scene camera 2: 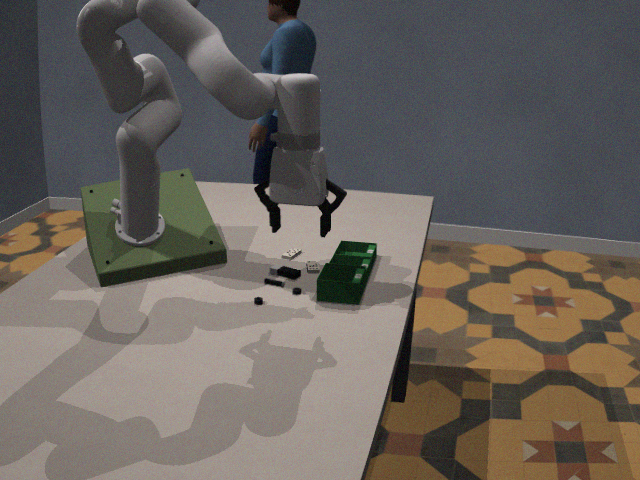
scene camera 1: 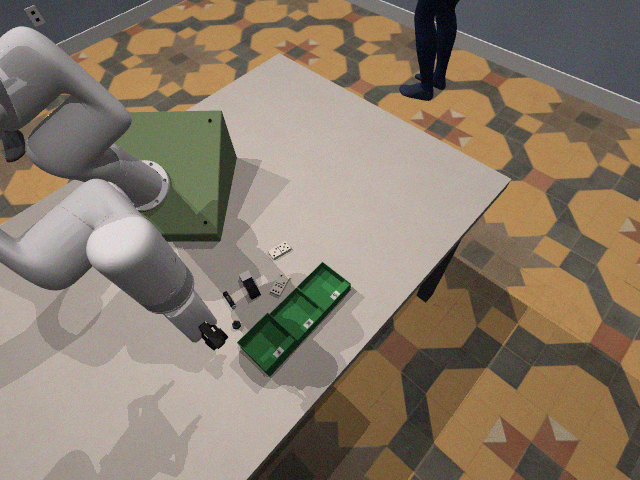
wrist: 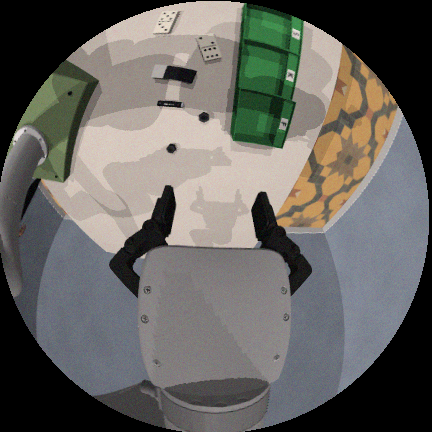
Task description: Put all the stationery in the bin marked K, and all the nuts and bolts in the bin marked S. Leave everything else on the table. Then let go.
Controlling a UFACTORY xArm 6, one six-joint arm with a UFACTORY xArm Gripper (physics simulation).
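Frame: origin at the arm's base, x right, y down, z ahead, level; metres.
Seen in the pictures: gripper, fingertip midpoint: (scene camera 2: 300,232) (scene camera 1: 204,324) (wrist: 215,196); arm's base, origin of the base link: (scene camera 2: 139,227) (scene camera 1: 145,186).
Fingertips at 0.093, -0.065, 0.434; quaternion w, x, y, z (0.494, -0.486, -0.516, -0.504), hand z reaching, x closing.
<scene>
Offsets run from my fingertips to a thing's top centre, as dx, dy, dz. "spot": to the spot under its first point.
My gripper (scene camera 1: 212,335) (scene camera 2: 299,230) (wrist: 215,196) is open and empty, above the table. Two small black hex pieces, nuts or bolt heads, lie on the table: one @(-0.046, +0.140, -0.025) (scene camera 1: 236,324) (scene camera 2: 296,290) (wrist: 203,116) near the bins, the other @(+0.019, +0.140, -0.082) (scene camera 2: 258,300) (wrist: 171,148) farther from them, not visible in scene camera 1. A short black bar @(-0.070, +0.138, -0.081) (scene camera 1: 229,299) (scene camera 2: 273,282) (wrist: 170,104) and a black-and-grey block @(-0.125, +0.135, -0.078) (scene camera 1: 250,287) (scene camera 2: 288,272) (wrist: 180,74), perhaps an eraser, lie beyond them. The green bin row has bin S @(spot: -0.245, +0.141, +0.039) (scene camera 1: 323,284) (wrist: 267,27) at one end, bin K @(-0.152, +0.102, +0.056) (scene camera 1: 294,312) (wrist: 261,70) in the middle.
Bin F @(spot: -0.071, +0.141, +0.042) (scene camera 1: 264,338) (wrist: 257,117) is the row's other end. Two dominoes, one @(-0.233, +0.141, -0.102) (scene camera 1: 279,250) (scene camera 2: 292,253) (wrist: 166,22) farther off and one @(-0.175, +0.141, -0.031) (scene camera 1: 279,285) (scene camera 2: 312,266) (wrist: 208,48) beside the bins, lie on the table. The green base (scene camera 1: 191,139) (scene camera 2: 165,258) (wrist: 60,115) carries the arm.
</scene>
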